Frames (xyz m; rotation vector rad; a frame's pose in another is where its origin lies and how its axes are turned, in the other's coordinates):
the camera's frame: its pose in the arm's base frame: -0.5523 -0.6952 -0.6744 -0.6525 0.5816 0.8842
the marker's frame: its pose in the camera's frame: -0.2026 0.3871 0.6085 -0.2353 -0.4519 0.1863
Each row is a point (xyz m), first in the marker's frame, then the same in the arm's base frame.
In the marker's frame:
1: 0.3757 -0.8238 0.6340
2: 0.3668 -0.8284 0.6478
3: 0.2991 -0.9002 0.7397
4: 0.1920 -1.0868 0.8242
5: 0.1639 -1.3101 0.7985
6: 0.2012 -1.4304 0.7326
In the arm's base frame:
1: -0.1218 0.2928 0.4365
2: -0.1235 0.2911 0.4534
3: -0.1003 0.2644 0.5835
4: 0.0167 0.1783 0.7633
5: 0.2176 0.0984 0.8307
6: 0.3547 0.0746 0.8018

